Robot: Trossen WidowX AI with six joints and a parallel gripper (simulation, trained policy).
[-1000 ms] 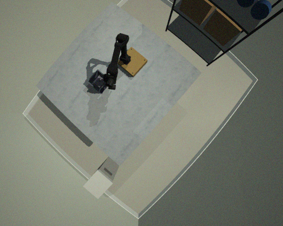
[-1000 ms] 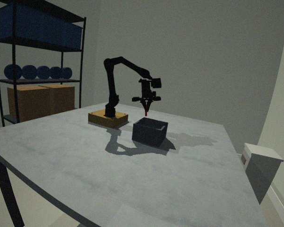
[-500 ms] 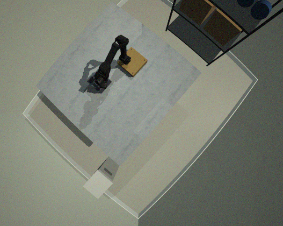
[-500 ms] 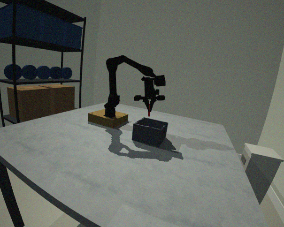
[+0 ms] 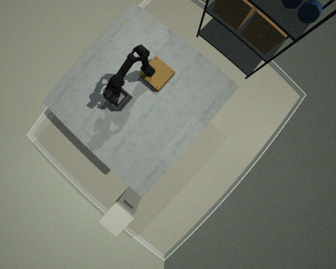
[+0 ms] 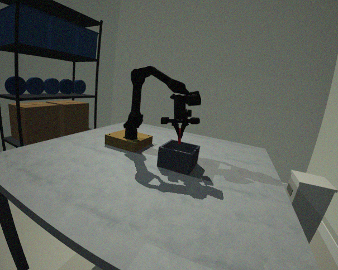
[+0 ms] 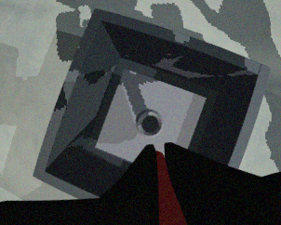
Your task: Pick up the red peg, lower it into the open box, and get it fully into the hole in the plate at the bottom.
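Right now the light plate is 9 cm below my gripper tip, 1 cm to the right of it and 1 cm ahead of it. The rest, counted from my gripper tip: red peg 2 cm to the left, 1 cm behind; dark box 11 cm below, 1 cm to the right, 1 cm ahead.
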